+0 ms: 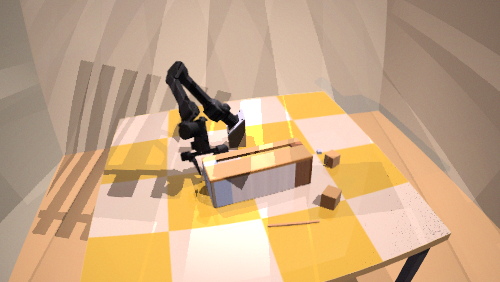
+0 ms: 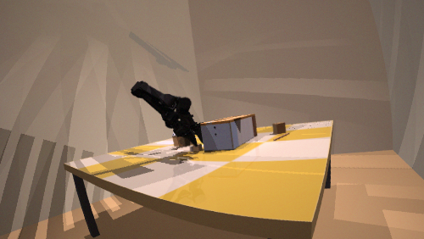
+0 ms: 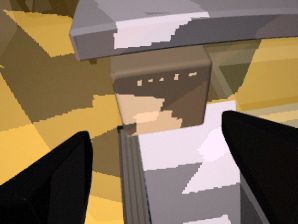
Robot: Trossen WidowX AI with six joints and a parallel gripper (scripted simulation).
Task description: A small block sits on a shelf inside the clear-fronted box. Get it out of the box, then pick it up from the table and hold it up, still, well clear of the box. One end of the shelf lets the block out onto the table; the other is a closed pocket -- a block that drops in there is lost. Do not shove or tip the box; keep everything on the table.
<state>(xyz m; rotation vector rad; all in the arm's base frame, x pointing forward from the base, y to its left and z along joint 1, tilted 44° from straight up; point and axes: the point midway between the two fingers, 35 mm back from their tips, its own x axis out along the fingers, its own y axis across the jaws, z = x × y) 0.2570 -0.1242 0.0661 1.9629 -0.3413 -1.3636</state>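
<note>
Right now my gripper tip is 2 cm past the tan block and 1 cm above it. The rest, counted from my gripper tip: box 18 cm to the left, 3 cm ahead, 3 cm above; tiny piece 49 cm to the left, 9 cm behind, 2 cm below; thin stick 31 cm ahead, 27 cm to the left, 3 cm below.
</note>
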